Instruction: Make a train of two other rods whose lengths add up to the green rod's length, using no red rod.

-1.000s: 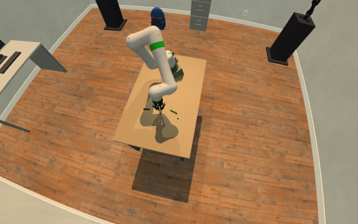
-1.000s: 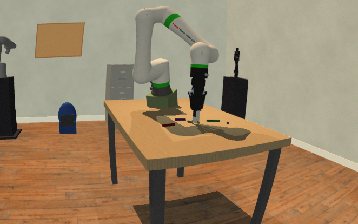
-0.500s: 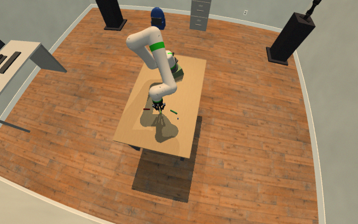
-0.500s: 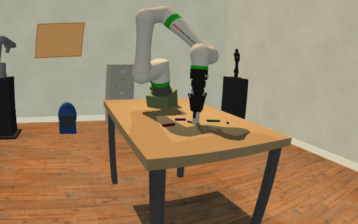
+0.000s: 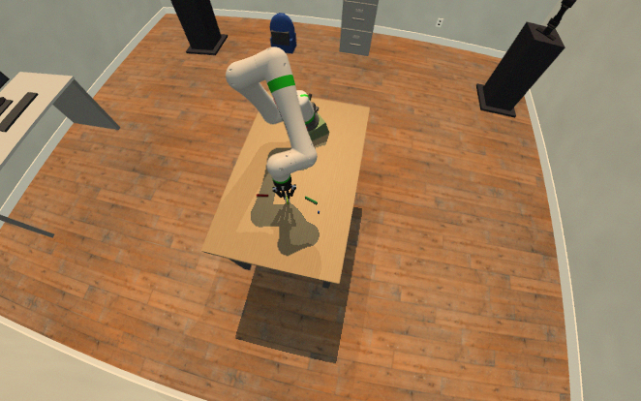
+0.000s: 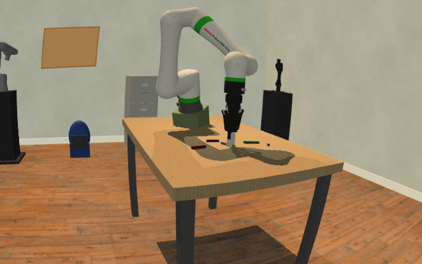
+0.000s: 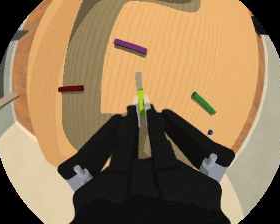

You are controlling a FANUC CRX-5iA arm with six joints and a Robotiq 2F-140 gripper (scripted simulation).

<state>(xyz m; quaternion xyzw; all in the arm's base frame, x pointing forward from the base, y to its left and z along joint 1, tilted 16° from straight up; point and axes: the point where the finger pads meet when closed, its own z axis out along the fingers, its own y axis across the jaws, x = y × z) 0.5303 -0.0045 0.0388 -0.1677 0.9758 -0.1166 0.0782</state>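
The lime rod lies 30 mm below my hand. Also, from my hand: purple rod: 100 mm behind, 40 mm to the right, 30 mm below; grey rod: 40 mm behind, 10 mm to the right, 30 mm below; green rod: 30 mm behind, 130 mm to the left, 30 mm below.
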